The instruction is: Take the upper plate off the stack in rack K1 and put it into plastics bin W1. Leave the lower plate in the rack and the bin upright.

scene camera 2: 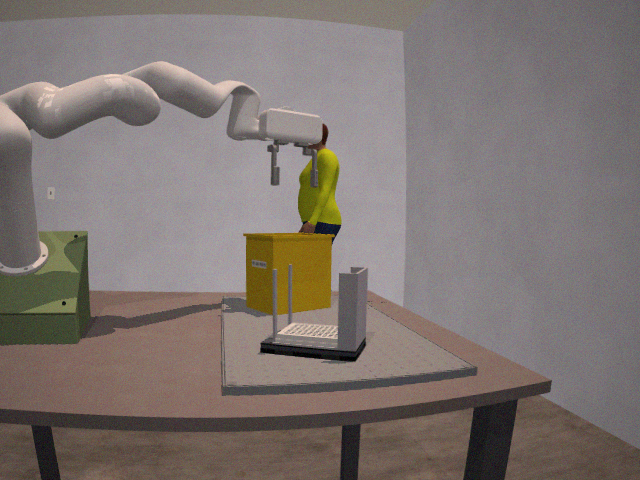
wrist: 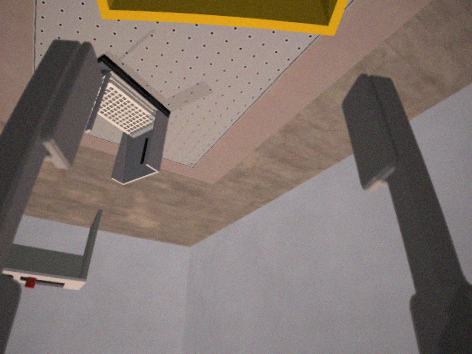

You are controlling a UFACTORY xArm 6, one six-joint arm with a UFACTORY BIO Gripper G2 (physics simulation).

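Frame: origin at the arm's base, x ahead, y right, z down, level; millimetres.
Seen in the pictures: hand, its tool point: [scene camera 2: 295, 177] [wrist: 228, 114]; arm's base, origin of its link: [scene camera 2: 21, 258].
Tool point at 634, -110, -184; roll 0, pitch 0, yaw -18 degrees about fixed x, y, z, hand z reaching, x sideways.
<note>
Offsets run from my tool point to a thing's top centre, as dx, dy, dz. Level surfaces: height alone.
The yellow bin W1 @[-11, -11, +137] [scene camera 2: 301, 273] [wrist: 215, 17] stands upright at the back of the perforated board; its inside shows in part in the wrist view, and no plate shows in that part. Rack K1 @[-60, +359, +179] [scene camera 2: 352, 310] [wrist: 141, 150] stands in front of the bin, with a dark base, thin posts and a tall grey side panel. One white gridded plate @[-52, +365, +283] [scene camera 2: 310, 330] [wrist: 125, 111] lies low and flat in the rack. My gripper [scene camera 2: 294, 176] [wrist: 218, 115] is open and empty, high above the bin, its fingers pointing down in the scene view.
The perforated grey board @[dz +317] [scene camera 2: 413, 361] [wrist: 225, 60] lies on the brown table @[dz +330] [scene camera 2: 155, 372]. The arm's green base [scene camera 2: 43, 328] stands at the left. A person in a yellow top [scene camera 2: 328, 191] stands behind the bin. A grey bracket-like part with a red piece [wrist: 45, 260] shows at the lower left.
</note>
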